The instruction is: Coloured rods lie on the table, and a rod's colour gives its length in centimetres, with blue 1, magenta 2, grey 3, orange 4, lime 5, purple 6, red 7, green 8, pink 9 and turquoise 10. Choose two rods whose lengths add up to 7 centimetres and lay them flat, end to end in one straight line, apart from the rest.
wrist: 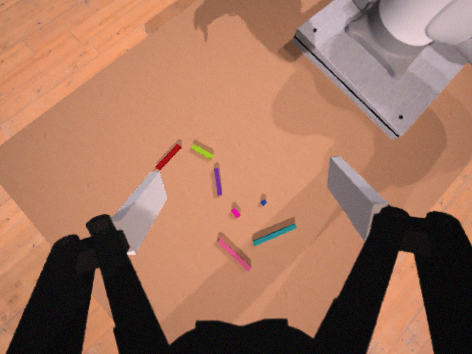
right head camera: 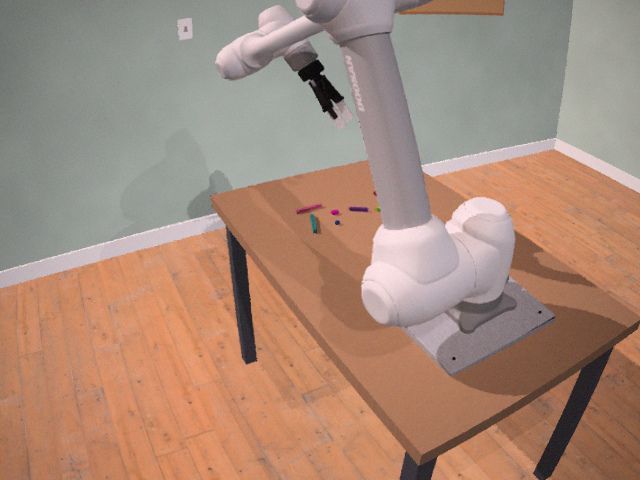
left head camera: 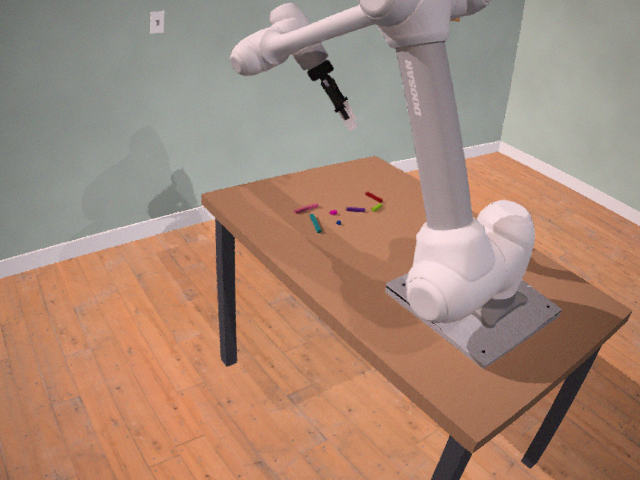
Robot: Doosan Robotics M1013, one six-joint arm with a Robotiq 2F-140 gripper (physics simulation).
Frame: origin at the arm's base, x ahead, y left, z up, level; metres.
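Seen in the pictures: gripper, fingertip midpoint: (wrist: 243, 178) (right head camera: 347, 123) (left head camera: 353, 124); arm's base at its link origin: (wrist: 389, 35) (right head camera: 469, 300).
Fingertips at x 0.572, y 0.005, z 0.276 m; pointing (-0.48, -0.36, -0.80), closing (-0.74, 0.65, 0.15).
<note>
Pixels of each thing's top centre, then the offset from my fingertips to it. Level surfaces: height alone.
- blue rod at its top centre: (wrist: 264, 202) (right head camera: 337, 221) (left head camera: 338, 221) dy +0.059, dx -0.045, dz -0.292 m
- magenta rod at its top centre: (wrist: 236, 213) (right head camera: 334, 210) (left head camera: 333, 211) dy +0.031, dx +0.014, dz -0.292 m
- purple rod at its top centre: (wrist: 218, 181) (right head camera: 358, 207) (left head camera: 356, 208) dy -0.046, dx -0.006, dz -0.292 m
- lime rod at its top centre: (wrist: 202, 151) (right head camera: 381, 205) (left head camera: 377, 206) dy -0.118, dx -0.029, dz -0.292 m
- red rod at its top centre: (wrist: 168, 156) (right head camera: 381, 195) (left head camera: 374, 195) dy -0.162, dx +0.033, dz -0.292 m
- pink rod at its top centre: (wrist: 234, 254) (left head camera: 306, 206) (right head camera: 308, 207) dy +0.089, dx +0.078, dz -0.292 m
- turquoise rod at its top centre: (wrist: 275, 234) (left head camera: 315, 221) (right head camera: 313, 221) dy +0.123, dx -0.012, dz -0.292 m
- brown table at its surface level: dz -0.303 m
My gripper (left head camera: 350, 121) (right head camera: 342, 119) (wrist: 243, 178) is open and empty, high above the table. A blue rod (left head camera: 338, 222) (right head camera: 337, 222) (wrist: 263, 202) and a magenta rod (left head camera: 333, 212) (right head camera: 334, 212) (wrist: 236, 213) lie apart in the middle of the group. A purple rod (left head camera: 355, 209) (right head camera: 358, 209) (wrist: 218, 181) lies near a lime rod (left head camera: 376, 207) (right head camera: 377, 209) (wrist: 202, 151). A red rod (left head camera: 373, 196) (right head camera: 375, 193) (wrist: 168, 157) lies beyond it. A pink rod (left head camera: 306, 208) (right head camera: 308, 208) (wrist: 234, 254) and a turquoise rod (left head camera: 315, 223) (right head camera: 313, 223) (wrist: 274, 234) lie at the other side.
The rods lie on a brown table (left head camera: 361, 330) (right head camera: 361, 341) (wrist: 100, 150). The arm's grey base plate (left head camera: 491, 351) (right head camera: 449, 361) (wrist: 370, 95) is bolted to the table. The arm's column hides part of the red and lime rods in the right head view.
</note>
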